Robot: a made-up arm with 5 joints. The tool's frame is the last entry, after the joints.
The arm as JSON. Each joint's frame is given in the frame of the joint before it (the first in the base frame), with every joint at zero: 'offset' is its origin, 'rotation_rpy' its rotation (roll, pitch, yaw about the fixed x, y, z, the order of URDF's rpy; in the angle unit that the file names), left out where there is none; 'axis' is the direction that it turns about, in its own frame. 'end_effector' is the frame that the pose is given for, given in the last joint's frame.
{
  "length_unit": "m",
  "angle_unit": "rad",
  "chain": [
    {
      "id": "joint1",
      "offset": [
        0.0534,
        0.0,
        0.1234
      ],
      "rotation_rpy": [
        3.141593,
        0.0,
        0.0
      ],
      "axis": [
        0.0,
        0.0,
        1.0
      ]
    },
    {
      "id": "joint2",
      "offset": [
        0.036,
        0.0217,
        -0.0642
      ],
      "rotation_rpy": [
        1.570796,
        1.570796,
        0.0
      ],
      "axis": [
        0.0,
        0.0,
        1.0
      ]
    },
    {
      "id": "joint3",
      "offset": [
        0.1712,
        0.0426,
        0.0
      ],
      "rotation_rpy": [
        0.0,
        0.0,
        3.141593
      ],
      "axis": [
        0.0,
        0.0,
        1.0
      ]
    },
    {
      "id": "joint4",
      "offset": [
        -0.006,
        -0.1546,
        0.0
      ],
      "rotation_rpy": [
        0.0,
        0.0,
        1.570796
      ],
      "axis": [
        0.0,
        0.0,
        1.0
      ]
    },
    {
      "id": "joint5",
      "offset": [
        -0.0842,
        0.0,
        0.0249
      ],
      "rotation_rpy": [
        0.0,
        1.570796,
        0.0
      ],
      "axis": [
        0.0,
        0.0,
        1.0
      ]
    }
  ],
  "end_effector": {
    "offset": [
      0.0,
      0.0,
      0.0
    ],
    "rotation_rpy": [
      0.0,
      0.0,
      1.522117
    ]
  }
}
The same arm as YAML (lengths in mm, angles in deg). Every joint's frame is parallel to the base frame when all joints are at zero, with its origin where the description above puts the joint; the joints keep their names.
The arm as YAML. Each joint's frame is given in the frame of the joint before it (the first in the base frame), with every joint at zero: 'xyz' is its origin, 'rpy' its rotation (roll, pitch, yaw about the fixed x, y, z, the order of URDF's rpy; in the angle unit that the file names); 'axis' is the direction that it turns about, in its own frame. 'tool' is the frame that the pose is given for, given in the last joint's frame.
units:
  length: mm
  angle: deg
joints:
  - name: joint1
    type: revolute
    origin:
      xyz: [53.4, 0.0, 123.4]
      rpy: [0.0, 0.0, 0.0]
    axis: [0.0, 0.0, -1.0]
  - name: joint2
    type: revolute
    origin:
      xyz: [36.0, -21.7, 64.2]
      rpy: [0.0, 0.0, 0.0]
    axis: [0.0, 1.0, 0.0]
  - name: joint3
    type: revolute
    origin:
      xyz: [42.6, 0.0, 171.2]
      rpy: [0.0, 0.0, 0.0]
    axis: [0.0, 1.0, 0.0]
  - name: joint4
    type: revolute
    origin:
      xyz: [154.6, 0.0, 6.0]
      rpy: [0.0, 0.0, 0.0]
    axis: [0.0, 1.0, 0.0]
  - name: joint5
    type: revolute
    origin:
      xyz: [84.2, 24.9, 0.0]
      rpy: [0.0, 0.0, 0.0]
    axis: [-1.0, 0.0, 0.0]
tool:
  origin:
    xyz: [0.0, 0.0, 0.0]
    rpy: [90.0, -87.21, -90.0]

